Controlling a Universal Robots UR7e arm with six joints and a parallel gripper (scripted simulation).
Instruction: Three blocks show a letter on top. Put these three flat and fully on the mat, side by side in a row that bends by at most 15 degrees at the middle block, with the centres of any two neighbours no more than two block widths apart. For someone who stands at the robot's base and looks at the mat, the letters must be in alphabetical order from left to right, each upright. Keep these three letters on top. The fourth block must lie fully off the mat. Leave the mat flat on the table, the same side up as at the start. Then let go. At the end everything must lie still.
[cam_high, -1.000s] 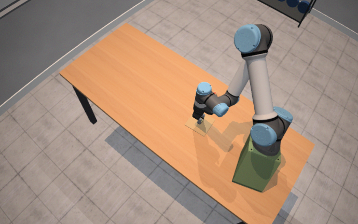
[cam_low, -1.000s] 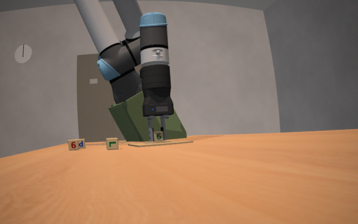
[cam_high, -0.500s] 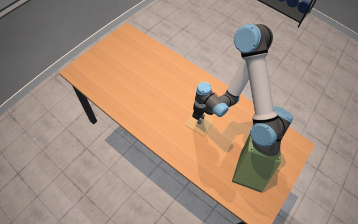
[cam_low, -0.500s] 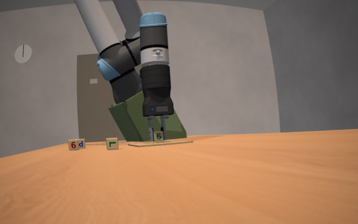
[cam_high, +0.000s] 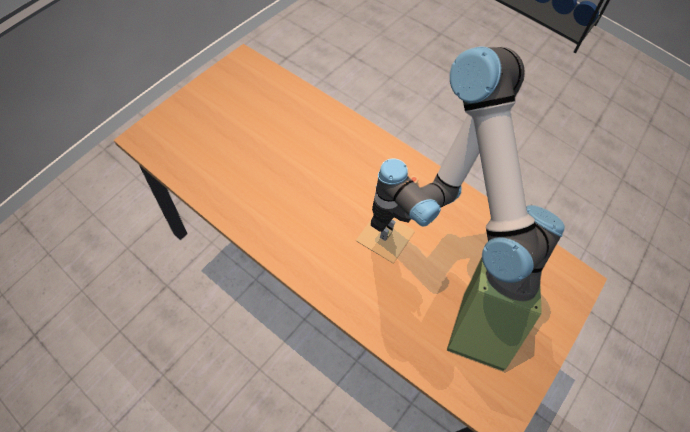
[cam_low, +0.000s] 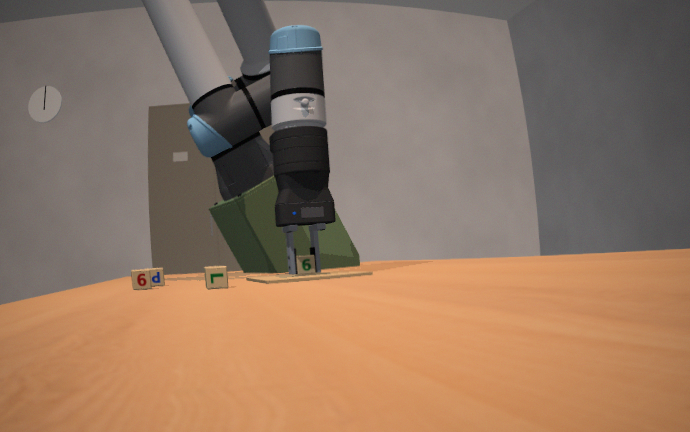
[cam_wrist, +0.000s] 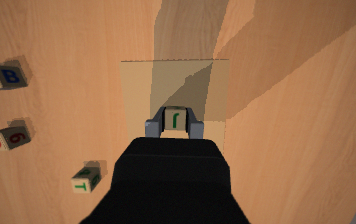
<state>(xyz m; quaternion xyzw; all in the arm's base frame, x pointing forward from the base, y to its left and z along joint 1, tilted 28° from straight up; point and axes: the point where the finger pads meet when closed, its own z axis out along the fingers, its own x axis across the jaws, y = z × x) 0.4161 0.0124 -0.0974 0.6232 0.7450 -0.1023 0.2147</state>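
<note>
The thin tan mat lies 2 cm below my hand. Also, from my hand: red D block (7 cm ahead, 22 cm to the right, 1 cm below); blue-marked block (1 cm behind, 22 cm to the right, 1 cm below).
</note>
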